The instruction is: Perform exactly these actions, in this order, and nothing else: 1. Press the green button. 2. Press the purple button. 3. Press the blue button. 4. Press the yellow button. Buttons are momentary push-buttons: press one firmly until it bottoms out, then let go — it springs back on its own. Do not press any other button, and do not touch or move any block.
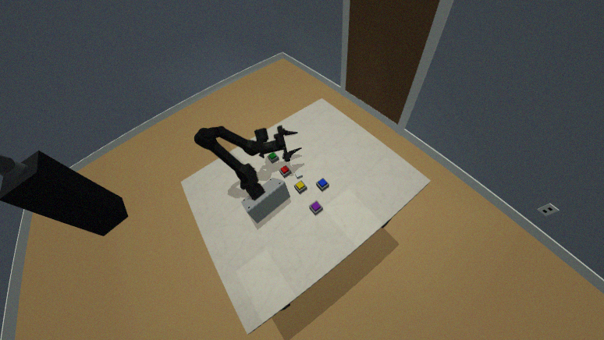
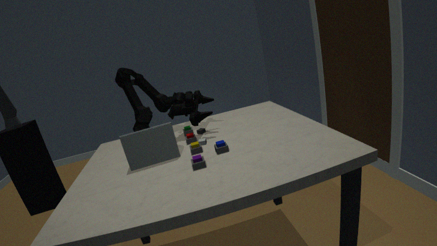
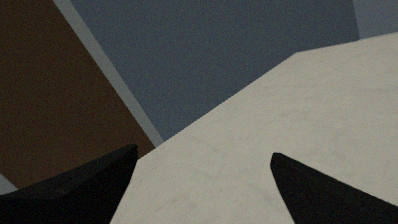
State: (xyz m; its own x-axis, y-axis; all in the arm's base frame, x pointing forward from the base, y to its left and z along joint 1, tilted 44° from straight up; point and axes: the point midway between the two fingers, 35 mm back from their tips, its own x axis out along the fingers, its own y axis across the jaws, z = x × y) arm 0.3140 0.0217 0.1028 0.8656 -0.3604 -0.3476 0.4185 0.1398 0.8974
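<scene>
Now: gripper tip 130 mm past the green button, 110 mm to the right of it and 100 mm above it. From my gripper tip the other things lie so: pale block 130 mm below, 110 mm behind, 80 mm to the right; dark block 130 mm below, 70 mm to the left, 70 mm behind; red button 140 mm behind, 100 mm below, 10 mm to the right.
</scene>
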